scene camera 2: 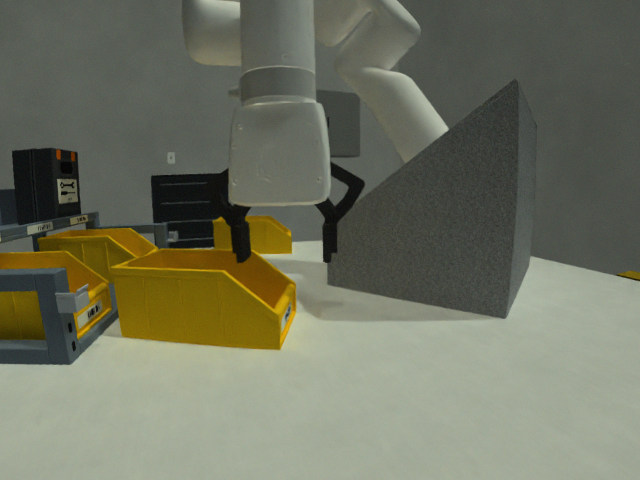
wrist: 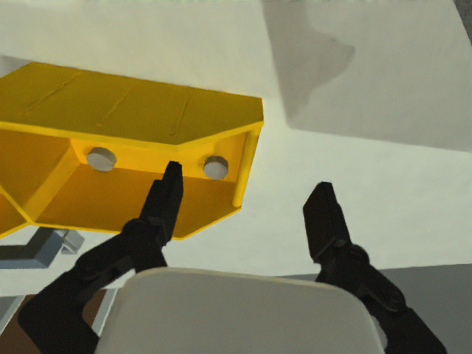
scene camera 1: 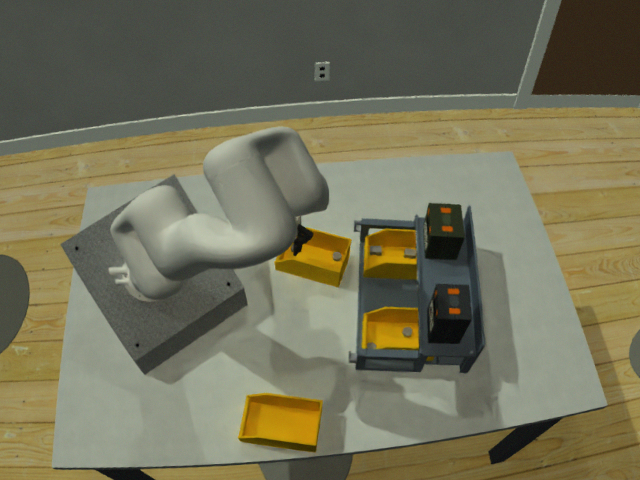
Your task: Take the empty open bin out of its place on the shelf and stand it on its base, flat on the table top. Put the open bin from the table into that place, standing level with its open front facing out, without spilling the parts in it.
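Places are measured from the arm's base along level axes (x up, y right, z ahead), in centimetres.
Where they show: gripper, fingertip midpoint: (scene camera 2: pixel 285 259) (wrist: pixel 247 185); arm's base at its link origin: (scene camera 2: pixel 443 171).
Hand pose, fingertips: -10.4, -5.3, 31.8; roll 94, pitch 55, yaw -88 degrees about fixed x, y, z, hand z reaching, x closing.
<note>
Things, the pixels of their top centre, and the offset from my fingertips, as dx, dy, dz. "*": a spot on its surface instead.
- open bin with grey parts, surface spot: (wrist: pixel 130 117) (scene camera 1: pixel 305 267) * -1.8, +6.6, +4.6
- empty bin at a spot on its surface: (scene camera 2: pixel 253 236) * -3.1, +37.8, -10.0
The open bin with grey parts (scene camera 1: pixel 310 268) (scene camera 2: pixel 196 307) (wrist: pixel 130 117) stands upright on the table, apart from the shelf unit. Two round grey parts (wrist: pixel 101 159) (wrist: pixel 216 167) lie inside it in the wrist view. My gripper (scene camera 2: pixel 284 255) (wrist: pixel 247 185) is open and empty, straddling the bin's low front end: one finger is over the bin's opening, the other outside beyond the front lip. The arm partly hides it in scene view 1. The empty bin (scene camera 1: pixel 281 421) (scene camera 2: pixel 253 236) stands on its base on the table. The shelf unit (scene camera 1: pixel 387 361) (scene camera 2: pixel 54 320) has a vacant middle place.
Two yellow bins with parts (scene camera 1: pixel 391 253) (scene camera 1: pixel 391 328) stand on the shelf either side of that vacant place. Two dark toolboxes (scene camera 1: pixel 444 232) (scene camera 1: pixel 450 315) stand on the top shelf. The grey robot base block (scene camera 1: pixel 196 325) (scene camera 2: pixel 449 222) stands beyond the bin's front end.
</note>
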